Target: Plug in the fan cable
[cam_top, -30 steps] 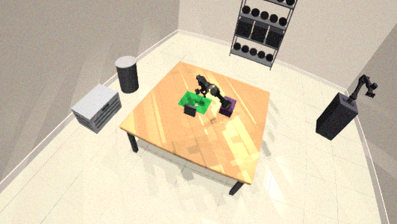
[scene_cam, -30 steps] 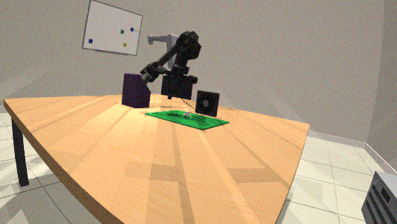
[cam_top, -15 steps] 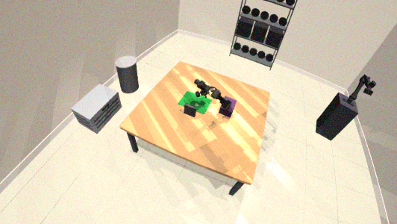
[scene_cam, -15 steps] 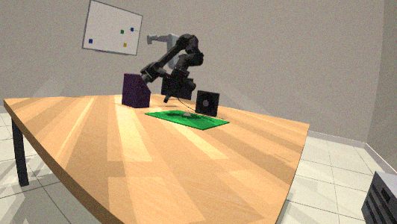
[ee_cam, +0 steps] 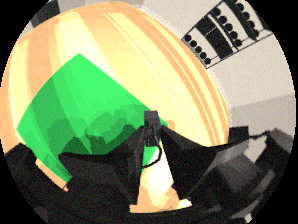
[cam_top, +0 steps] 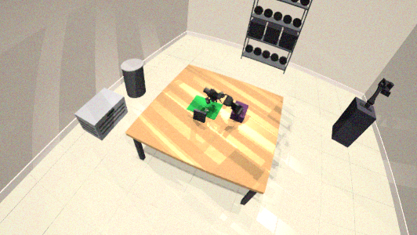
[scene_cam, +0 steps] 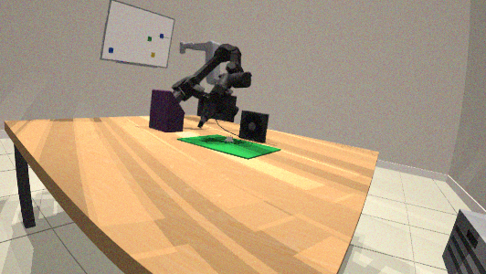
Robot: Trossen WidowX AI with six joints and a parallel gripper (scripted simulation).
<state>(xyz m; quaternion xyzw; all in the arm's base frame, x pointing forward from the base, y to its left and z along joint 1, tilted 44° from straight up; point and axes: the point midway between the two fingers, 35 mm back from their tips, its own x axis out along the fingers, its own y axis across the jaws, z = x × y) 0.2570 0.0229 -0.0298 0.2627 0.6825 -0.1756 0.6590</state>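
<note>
Now: gripper tip 70 mm short of the green board, 80 mm to the right of it and 100 mm above it. The rest, counted from my gripper tip: black square fan (20 mm ahead, 260 mm to the left, 20 mm below); then dark fan plug (10 mm below).
</note>
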